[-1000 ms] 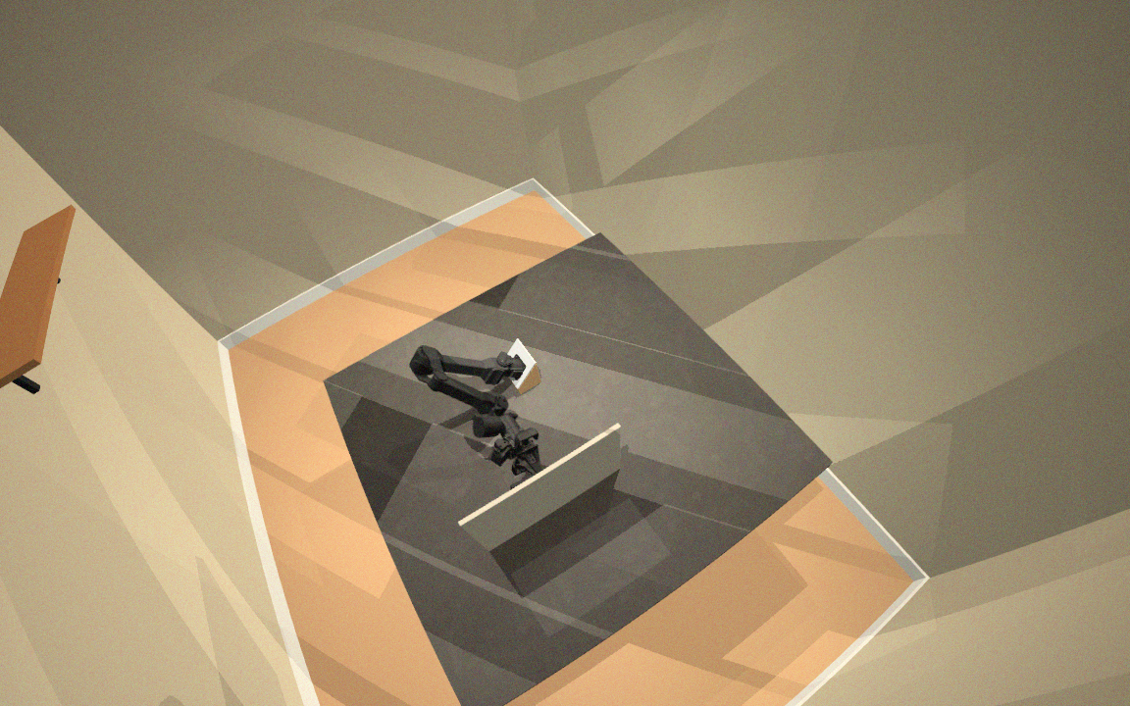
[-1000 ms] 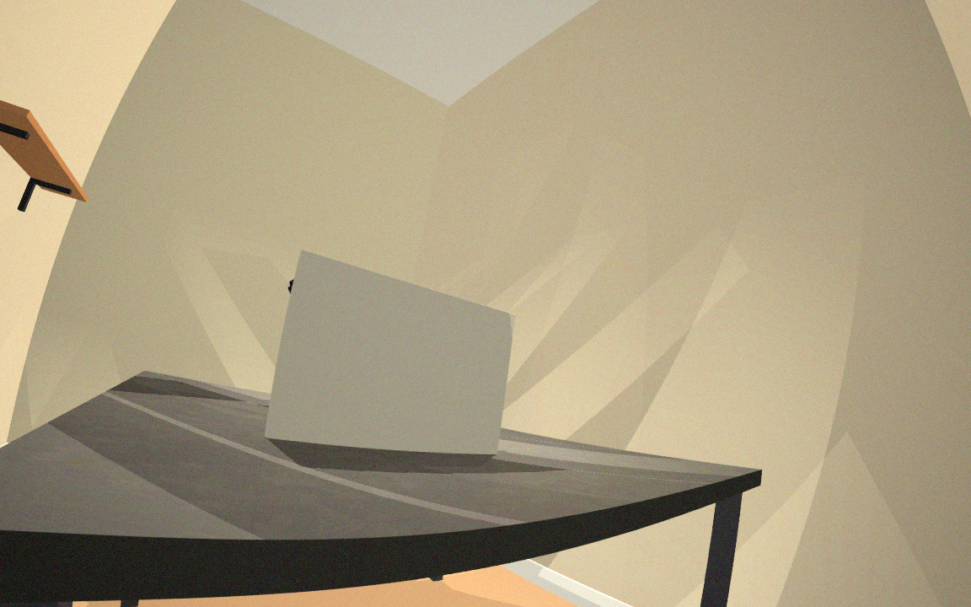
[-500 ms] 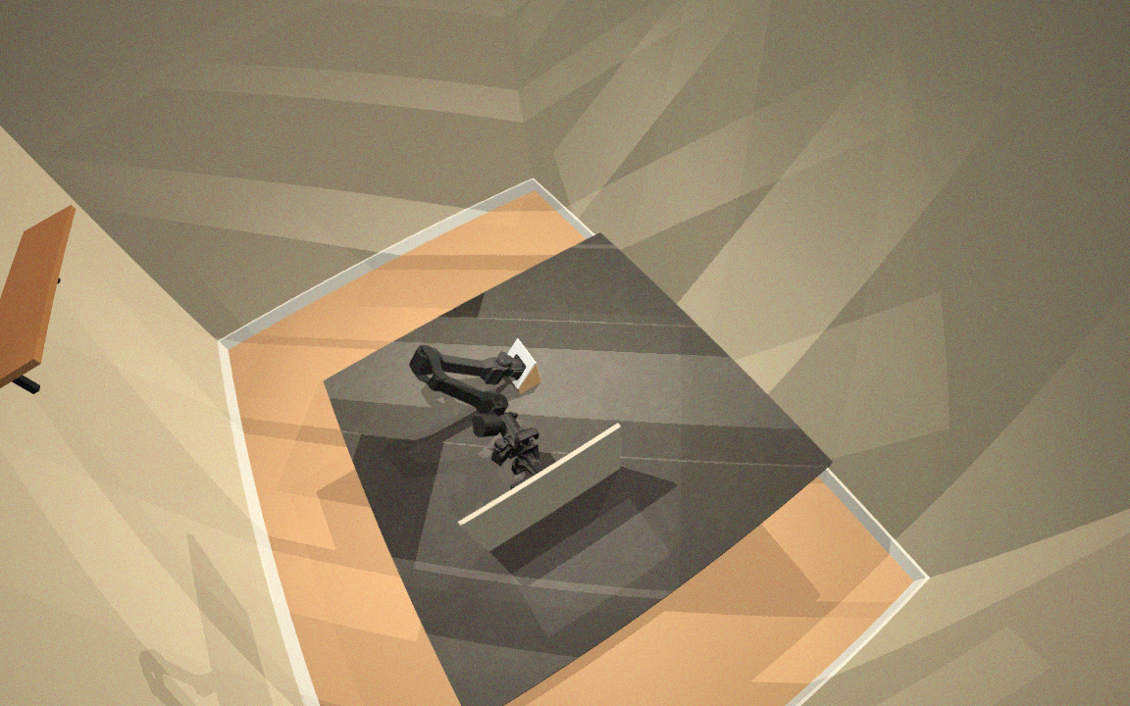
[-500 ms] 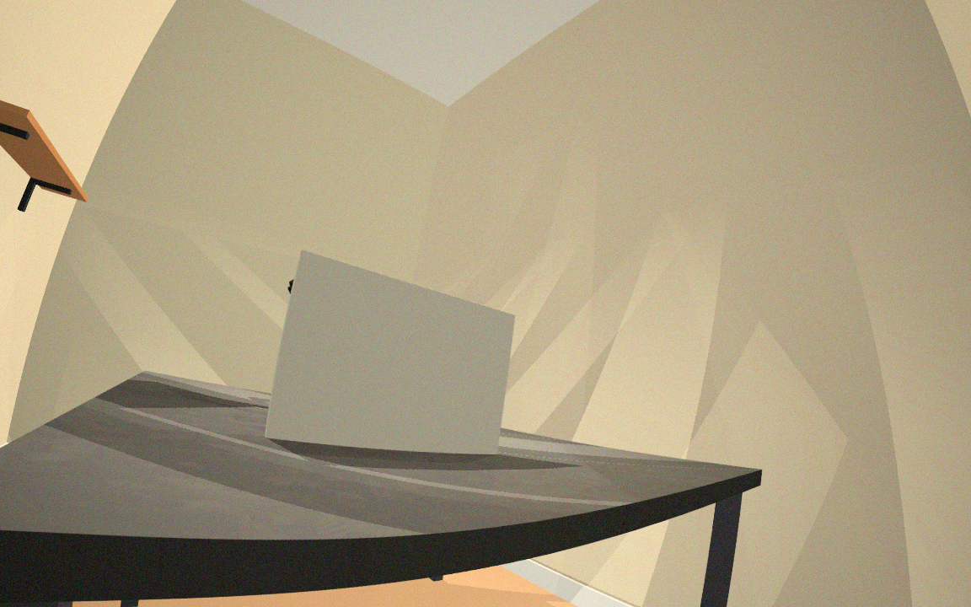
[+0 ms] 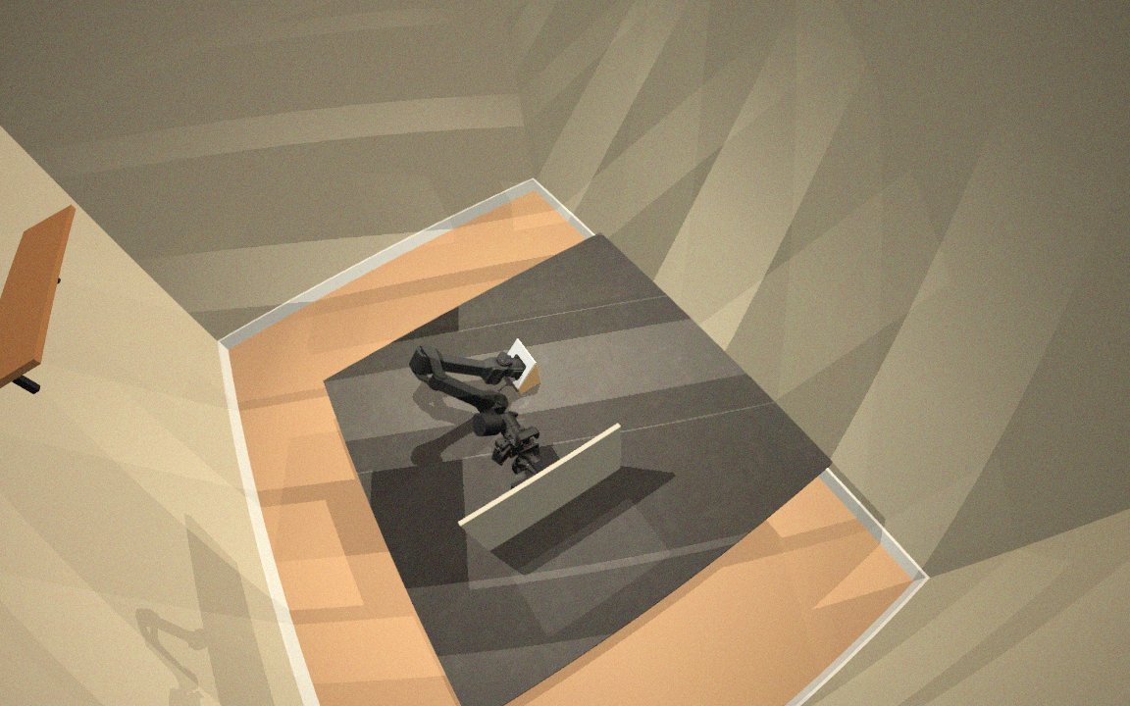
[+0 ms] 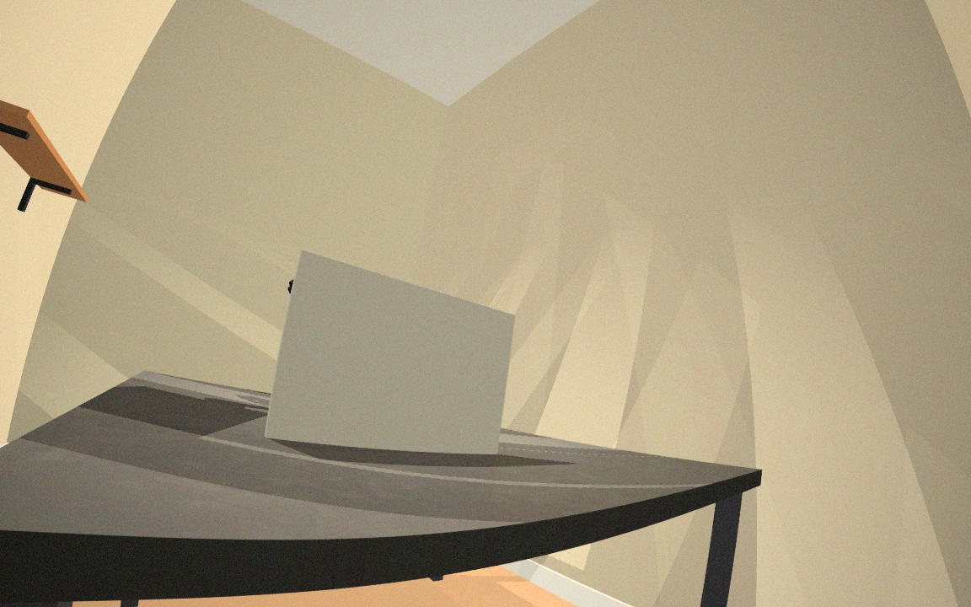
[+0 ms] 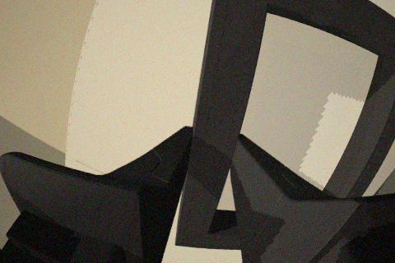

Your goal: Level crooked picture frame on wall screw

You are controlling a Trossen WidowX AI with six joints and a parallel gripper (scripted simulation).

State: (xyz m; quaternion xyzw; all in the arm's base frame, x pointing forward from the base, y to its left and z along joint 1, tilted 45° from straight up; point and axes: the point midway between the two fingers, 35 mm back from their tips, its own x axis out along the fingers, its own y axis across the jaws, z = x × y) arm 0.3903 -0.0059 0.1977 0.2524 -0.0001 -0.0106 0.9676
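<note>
The picture frame lies 10 mm ahead of my gripper tip, 10 mm to the right of it and 50 mm below it. Round my gripper tip: wall panel 20 mm ahead, 60 mm below.
</note>
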